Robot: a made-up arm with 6 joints.
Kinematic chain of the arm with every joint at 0, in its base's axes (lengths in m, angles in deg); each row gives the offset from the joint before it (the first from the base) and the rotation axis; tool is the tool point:
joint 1: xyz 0 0 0.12 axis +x
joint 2: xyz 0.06 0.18 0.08 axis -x
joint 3: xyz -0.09 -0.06 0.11 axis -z
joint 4: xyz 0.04 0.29 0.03 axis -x
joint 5: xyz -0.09 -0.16 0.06 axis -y
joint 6: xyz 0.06 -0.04 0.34 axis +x
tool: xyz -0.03 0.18 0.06
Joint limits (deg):
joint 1: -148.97..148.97
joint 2: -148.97..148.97
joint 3: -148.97..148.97
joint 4: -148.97..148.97
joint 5: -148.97..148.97
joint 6: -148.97..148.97
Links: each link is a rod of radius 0.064 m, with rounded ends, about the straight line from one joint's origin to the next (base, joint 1, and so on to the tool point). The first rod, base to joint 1, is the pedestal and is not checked.
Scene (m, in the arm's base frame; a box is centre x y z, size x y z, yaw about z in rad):
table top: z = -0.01
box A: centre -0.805 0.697 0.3 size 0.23 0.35 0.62 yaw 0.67
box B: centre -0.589 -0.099 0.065 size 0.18 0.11 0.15 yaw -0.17
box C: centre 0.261 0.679 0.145 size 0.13 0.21 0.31 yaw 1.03
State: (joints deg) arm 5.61 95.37 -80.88 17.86 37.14 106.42
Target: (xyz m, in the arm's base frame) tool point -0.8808 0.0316 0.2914
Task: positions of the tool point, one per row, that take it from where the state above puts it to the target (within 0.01 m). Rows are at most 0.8 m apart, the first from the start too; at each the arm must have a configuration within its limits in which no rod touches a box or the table.
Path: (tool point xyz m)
1: -0.1551 0.1732 0.9495
2: -0.3147 -0.4194 0.5953
3: -0.5764 -0.2936 0.1359
4: -0.4522 -0.4600 0.3429
5: -0.4059 -0.4207 0.6594
6: -0.4732 -0.1834 0.8912
7: -0.6323 0.1066 0.9087
8: -0.8107 0.2732 0.7260
9: -0.9160 0.2302 0.4730
10: -0.8808 0.0316 0.2914

